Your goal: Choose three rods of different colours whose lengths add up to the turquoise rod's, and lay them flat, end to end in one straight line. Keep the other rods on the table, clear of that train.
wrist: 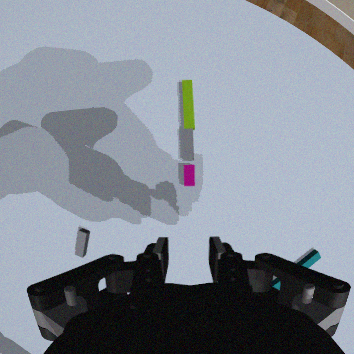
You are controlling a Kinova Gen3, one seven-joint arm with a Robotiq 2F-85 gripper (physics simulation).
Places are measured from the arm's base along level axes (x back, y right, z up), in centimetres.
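Pixels of known places: gripper, fingertip midpoint: point(188, 249).
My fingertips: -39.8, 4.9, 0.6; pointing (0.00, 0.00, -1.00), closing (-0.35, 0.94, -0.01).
Note:
Behind a point stands the place of what it marks, as x, y, z.
A lime rod point(188, 104) {-51.2, 0.8, -4.7}, a grey rod point(187, 145) {-47.3, 2.1, -4.7} and a short magenta rod point(189, 175) {-44.8, 3.2, -4.7} lie flat in a nearly straight column in the wrist view. The lime rod's lower end meets the grey rod, with no clear gap visible. A narrow gap shows between the grey and magenta rods. The turquoise rod point(310, 259) {-40.6, 19.5, -4.7} lies slanted at the lower right, partly hidden behind the right finger linkage. My gripper point(188, 249) {-39.8, 4.9, 0.6} is partly open and empty, with its fingertips below the magenta rod in the view.
Another grey rod point(82, 243) {-34.1, -5.0, -4.7} lies apart at the lower left, slightly tilted in the view. The pale round table's edge curves across the upper right, with wooden floor point(310, 25) beyond. The arm's shadow covers the left side and reaches the column of rods.

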